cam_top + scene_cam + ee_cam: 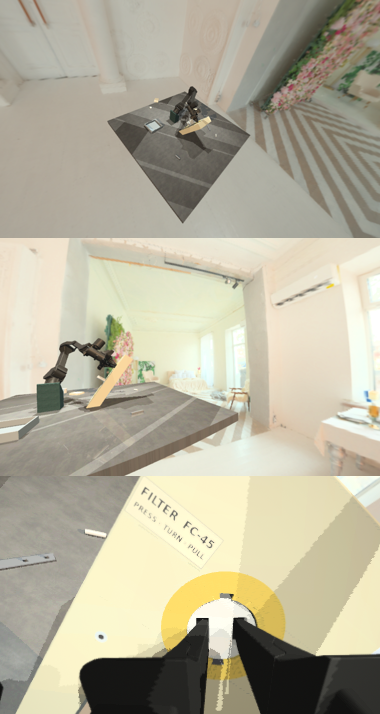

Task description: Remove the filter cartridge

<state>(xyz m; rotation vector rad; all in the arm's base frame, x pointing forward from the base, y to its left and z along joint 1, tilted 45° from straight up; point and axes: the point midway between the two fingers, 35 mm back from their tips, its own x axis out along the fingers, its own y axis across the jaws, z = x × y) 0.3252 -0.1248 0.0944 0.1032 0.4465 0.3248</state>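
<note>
My gripper tip is now 10 mm short of the round filter cartridge and 10 mm above it. Round my gripper tip: beige service panel 40 mm behind, 80 mm below; then tray 440 mm behind, 250 mm to the right, 230 mm below.
</note>
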